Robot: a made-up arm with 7 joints.
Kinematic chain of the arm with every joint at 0, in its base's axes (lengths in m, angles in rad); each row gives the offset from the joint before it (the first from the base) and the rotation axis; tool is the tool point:
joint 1: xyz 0 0 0 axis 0 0.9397 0.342
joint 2: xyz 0 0 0 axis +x
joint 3: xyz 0 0 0 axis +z
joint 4: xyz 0.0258 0 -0.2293 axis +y
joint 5: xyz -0.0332 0 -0.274 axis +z
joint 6: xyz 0 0 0 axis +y
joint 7: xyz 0 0 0 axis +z
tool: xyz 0 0 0
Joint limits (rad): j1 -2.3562..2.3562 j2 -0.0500..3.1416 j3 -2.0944..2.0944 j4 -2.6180..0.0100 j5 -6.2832..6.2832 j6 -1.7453..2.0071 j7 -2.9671..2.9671
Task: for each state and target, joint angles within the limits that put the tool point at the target. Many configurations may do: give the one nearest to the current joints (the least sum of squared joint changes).
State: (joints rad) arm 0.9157 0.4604 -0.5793 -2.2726 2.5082 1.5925 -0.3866
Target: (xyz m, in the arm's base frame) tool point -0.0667 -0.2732 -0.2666
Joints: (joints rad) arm 1.0616 0.0077 -1.2163 -1.6399 2.5082 1.5925 -0.3866
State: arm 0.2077 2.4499 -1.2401 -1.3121 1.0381 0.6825 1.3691
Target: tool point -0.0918 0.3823 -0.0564
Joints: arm 0.4427 2.2328 -1.5849 -1.5791 1.0381 0.6825 1.3691
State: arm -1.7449 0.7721 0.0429 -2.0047 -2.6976 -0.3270 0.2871
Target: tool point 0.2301 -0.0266 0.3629
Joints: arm -1.8099 0.6879 -0.0294 -1.3488 -2.6976 -0.3270 0.2871
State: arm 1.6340 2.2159 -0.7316 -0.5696 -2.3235 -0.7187 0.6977
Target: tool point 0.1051 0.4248 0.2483
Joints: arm 0.9256 2.1835 -0.7000 0.0071 -2.3235 -0.7187 0.6977
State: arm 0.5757 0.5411 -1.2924 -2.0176 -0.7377 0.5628 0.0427
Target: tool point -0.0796 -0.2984 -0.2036
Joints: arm 0.6968 0.0597 -1.5832 -1.7452 -0.7377 0.5628 0.0427
